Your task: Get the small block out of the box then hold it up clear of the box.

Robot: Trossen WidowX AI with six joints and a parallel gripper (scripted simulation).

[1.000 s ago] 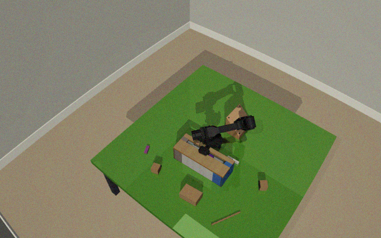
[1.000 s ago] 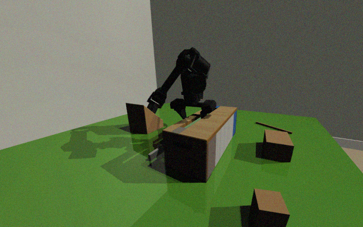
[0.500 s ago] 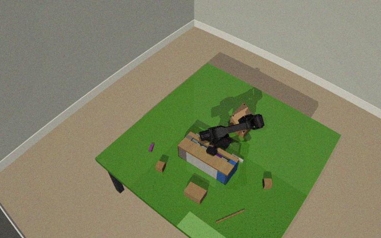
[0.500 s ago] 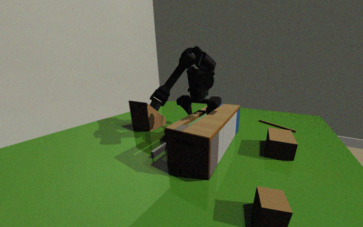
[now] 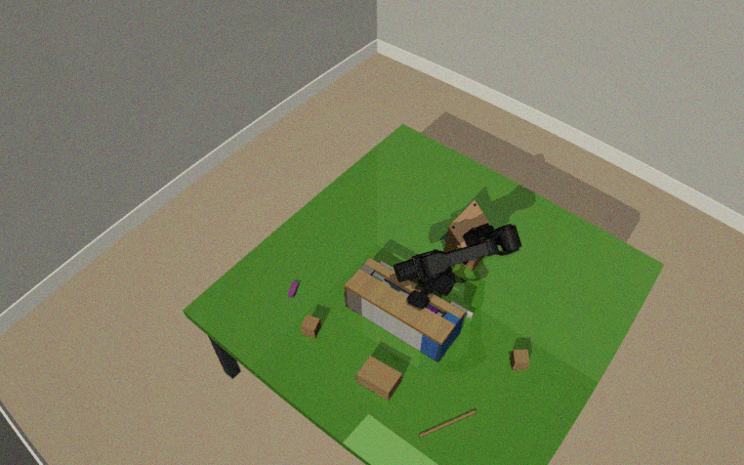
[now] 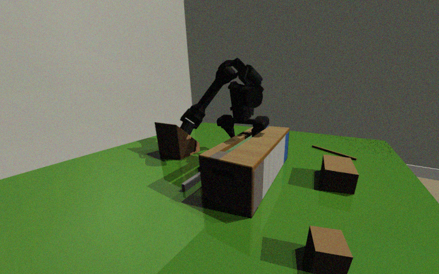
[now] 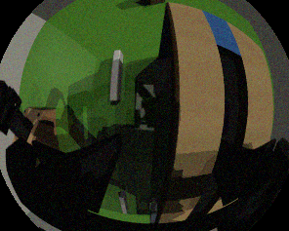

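Now: the purple block 4 cm ahead of my gripper tip and 3 cm to the left of it. From my gripper tip the other things lie so: long box 6 cm to the right, 4 cm ahead, 2 cm below; thin stick 31 cm to the left, 26 cm ahead, 8 cm below.
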